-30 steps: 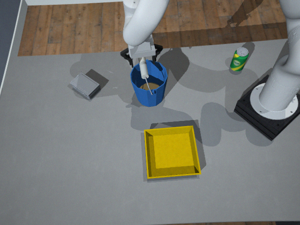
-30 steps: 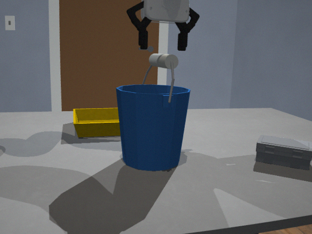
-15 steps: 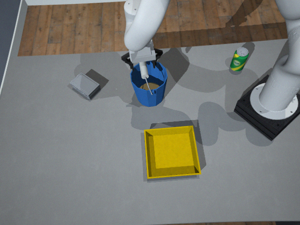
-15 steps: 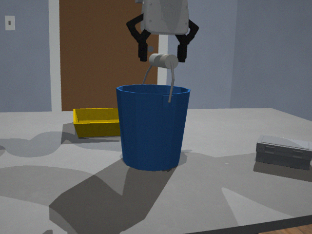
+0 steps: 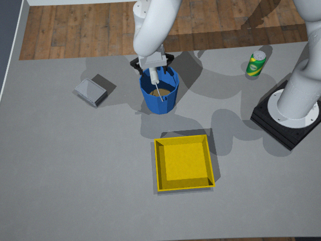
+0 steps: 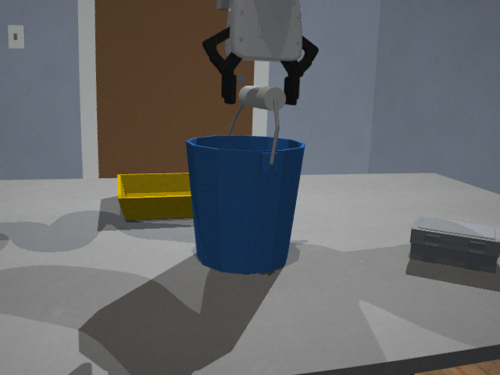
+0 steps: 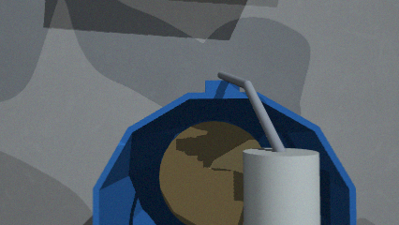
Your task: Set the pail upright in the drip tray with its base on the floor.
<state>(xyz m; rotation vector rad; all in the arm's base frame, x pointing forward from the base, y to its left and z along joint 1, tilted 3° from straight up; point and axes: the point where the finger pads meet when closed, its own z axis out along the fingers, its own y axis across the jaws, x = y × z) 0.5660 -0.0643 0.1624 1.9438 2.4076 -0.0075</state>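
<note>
Right now my hand is 10 mm past the pail handle and 30 mm above it. Also, from my hand: grey case 310 mm ahead, 30 mm to the right, 210 mm below; blue pail 10 mm behind, 90 mm below; yellow drip tray 130 mm behind, 310 mm to the left, 220 mm below.
</note>
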